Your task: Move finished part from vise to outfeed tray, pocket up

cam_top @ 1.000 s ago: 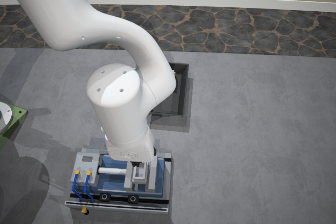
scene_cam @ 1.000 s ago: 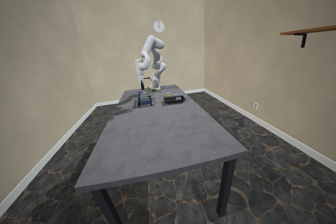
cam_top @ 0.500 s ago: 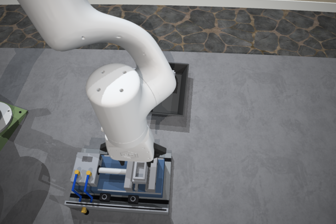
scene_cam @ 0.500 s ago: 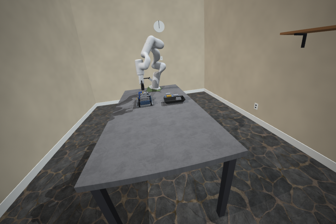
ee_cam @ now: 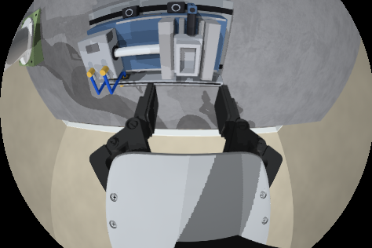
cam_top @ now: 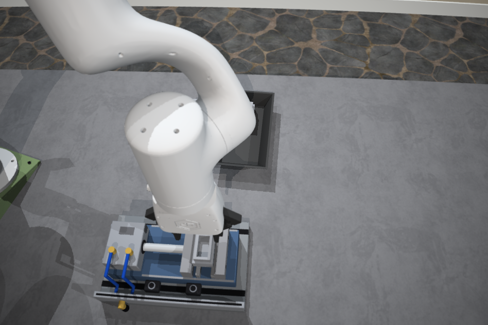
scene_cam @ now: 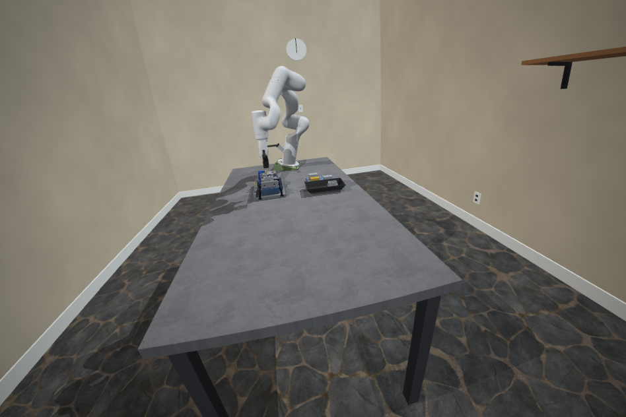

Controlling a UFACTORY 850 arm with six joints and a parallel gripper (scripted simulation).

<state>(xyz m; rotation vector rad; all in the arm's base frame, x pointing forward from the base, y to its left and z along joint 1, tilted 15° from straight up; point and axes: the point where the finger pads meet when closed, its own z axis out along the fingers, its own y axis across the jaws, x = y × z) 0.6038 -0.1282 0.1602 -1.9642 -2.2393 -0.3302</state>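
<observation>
Now: hand 12 cm above the white cylinder rod, 8 cm past it and 1 cm to the left of it. From my hand the other things lie so: vise base (16 cm below, 6 cm behind, 1 cm to the right); then blue fixture plate (33 cm to the left, 20 cm below, 16 cm behind); then brass block (29 cm to the left, 17 cm below, 11 cm behind).
</observation>
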